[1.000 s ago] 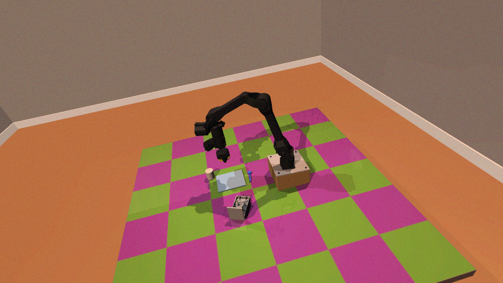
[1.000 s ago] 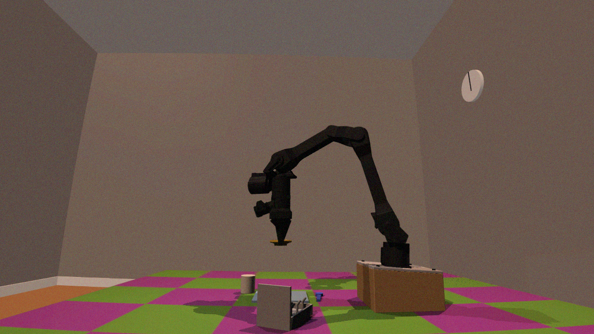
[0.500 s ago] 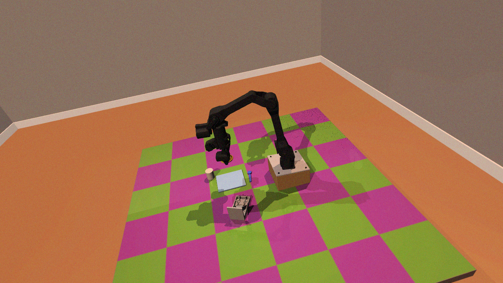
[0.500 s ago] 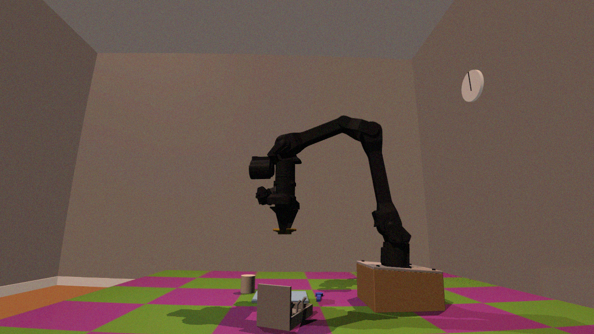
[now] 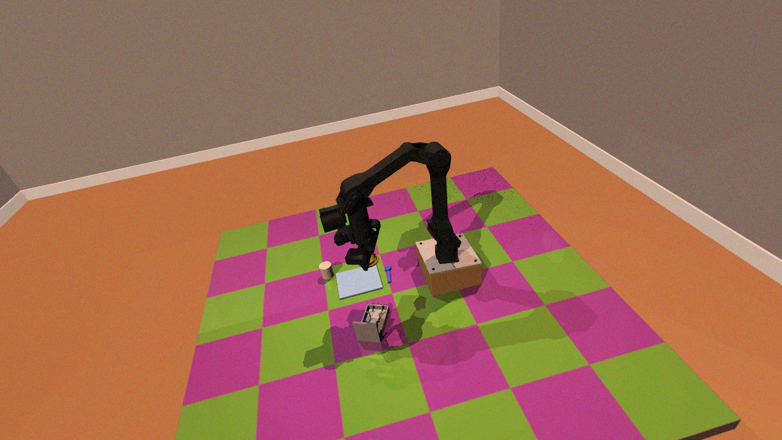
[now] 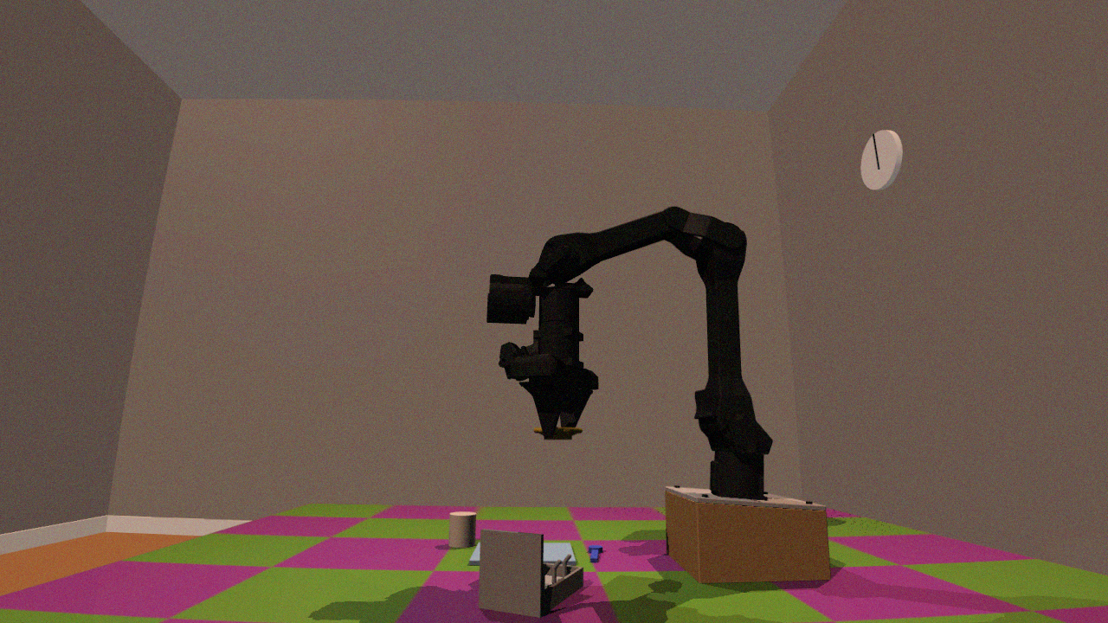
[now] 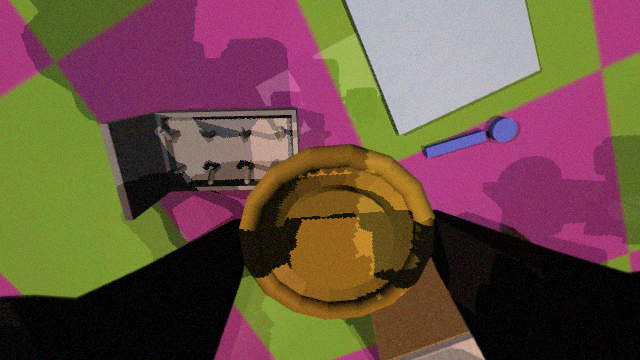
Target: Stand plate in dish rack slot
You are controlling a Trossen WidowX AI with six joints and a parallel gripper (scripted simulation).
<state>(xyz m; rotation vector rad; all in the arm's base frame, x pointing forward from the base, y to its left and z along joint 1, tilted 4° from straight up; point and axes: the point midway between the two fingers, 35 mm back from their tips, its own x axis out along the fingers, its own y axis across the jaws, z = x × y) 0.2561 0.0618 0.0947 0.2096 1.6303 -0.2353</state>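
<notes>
Now: gripper tip 15 cm above the grey dish rack, 9 cm to the right of it and 2 cm short of it. Round my gripper tip: yellow plate (1 cm above); then blue spoon (17 cm below, 14 cm to the right, 5 cm behind); then light blue mat (17 cm below, 12 cm to the right, 6 cm ahead).
</notes>
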